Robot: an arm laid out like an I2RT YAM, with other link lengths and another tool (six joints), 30 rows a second.
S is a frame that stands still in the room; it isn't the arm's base.
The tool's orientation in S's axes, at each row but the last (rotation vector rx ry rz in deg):
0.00 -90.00 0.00
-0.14 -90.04 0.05
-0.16 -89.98 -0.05
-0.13 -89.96 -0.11
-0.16 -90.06 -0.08
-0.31 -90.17 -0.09
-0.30 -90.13 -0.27
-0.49 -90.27 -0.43
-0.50 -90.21 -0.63
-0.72 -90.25 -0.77
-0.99 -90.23 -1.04
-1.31 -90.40 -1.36
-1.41 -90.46 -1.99
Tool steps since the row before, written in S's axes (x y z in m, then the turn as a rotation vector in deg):
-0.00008 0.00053 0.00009 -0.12 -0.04 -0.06
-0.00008 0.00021 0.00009 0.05 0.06 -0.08
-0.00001 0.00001 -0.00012 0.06 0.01 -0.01
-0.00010 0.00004 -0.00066 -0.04 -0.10 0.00
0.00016 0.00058 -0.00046 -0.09 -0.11 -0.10
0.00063 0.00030 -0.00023 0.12 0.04 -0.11
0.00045 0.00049 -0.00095 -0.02 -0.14 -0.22
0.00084 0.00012 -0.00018 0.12 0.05 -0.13
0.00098 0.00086 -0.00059 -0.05 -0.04 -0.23
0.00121 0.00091 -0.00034 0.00 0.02 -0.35
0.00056 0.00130 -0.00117 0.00 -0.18 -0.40
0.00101 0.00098 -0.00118 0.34 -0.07 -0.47
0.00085 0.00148 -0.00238 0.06 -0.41 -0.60
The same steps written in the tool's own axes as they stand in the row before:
0.00009 0.00053 0.00008 -0.06 -0.04 0.12
0.00009 0.00021 0.00008 -0.08 0.06 -0.05
-0.00012 0.00001 0.00001 -0.01 0.01 -0.06
-0.00066 0.00004 0.00010 0.00 -0.10 0.04
-0.00046 0.00058 -0.00016 -0.10 -0.11 0.09
-0.00023 0.00030 -0.00063 -0.11 0.04 -0.12
-0.00095 0.00049 -0.00044 -0.22 -0.14 0.02
-0.00018 0.00013 -0.00084 -0.13 0.05 -0.12
-0.00059 0.00087 -0.00097 -0.23 -0.04 0.05
-0.00035 0.00093 -0.00119 -0.35 0.02 0.00
-0.00117 0.00131 -0.00053 -0.40 -0.18 0.00
-0.00119 0.00101 -0.00097 -0.47 -0.06 -0.34
-0.00240 0.00150 -0.00077 -0.60 -0.41 -0.07

